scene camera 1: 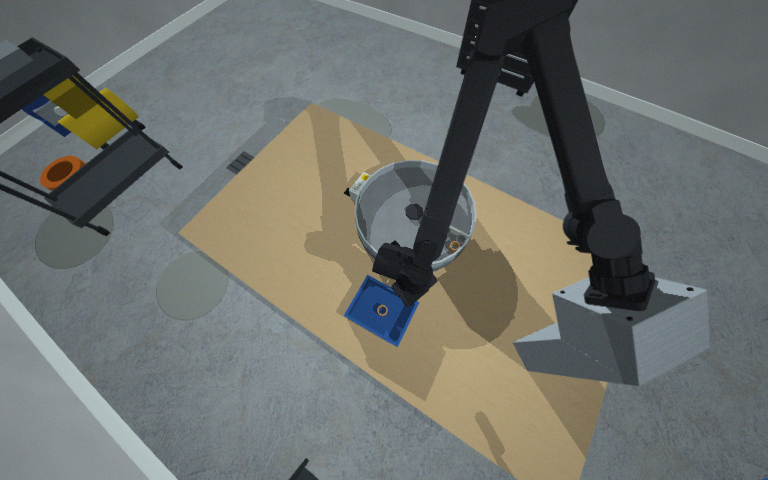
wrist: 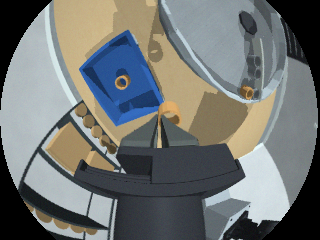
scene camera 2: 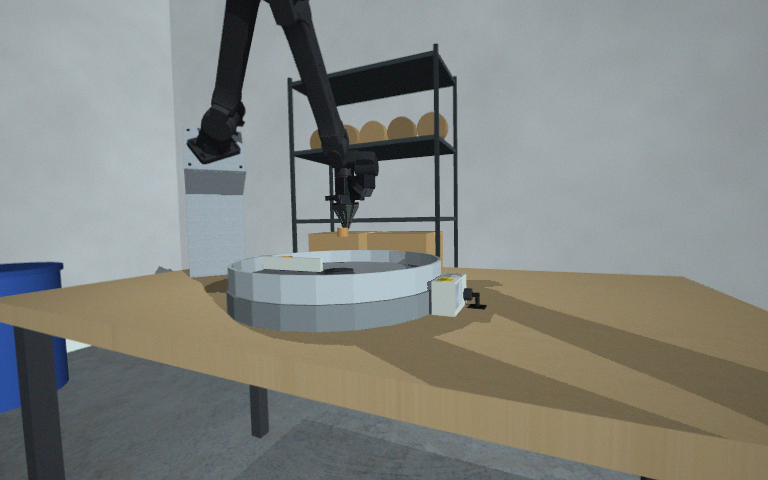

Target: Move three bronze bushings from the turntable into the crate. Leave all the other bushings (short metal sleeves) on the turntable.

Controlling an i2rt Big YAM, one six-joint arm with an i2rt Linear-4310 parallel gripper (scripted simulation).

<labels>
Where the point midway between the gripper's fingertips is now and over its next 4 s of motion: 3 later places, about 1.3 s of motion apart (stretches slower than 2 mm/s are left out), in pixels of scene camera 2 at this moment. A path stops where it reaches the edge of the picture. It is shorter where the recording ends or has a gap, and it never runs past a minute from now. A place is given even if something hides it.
My gripper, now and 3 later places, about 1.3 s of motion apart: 346,229; 362,229; 362,248; 364,258
</labels>
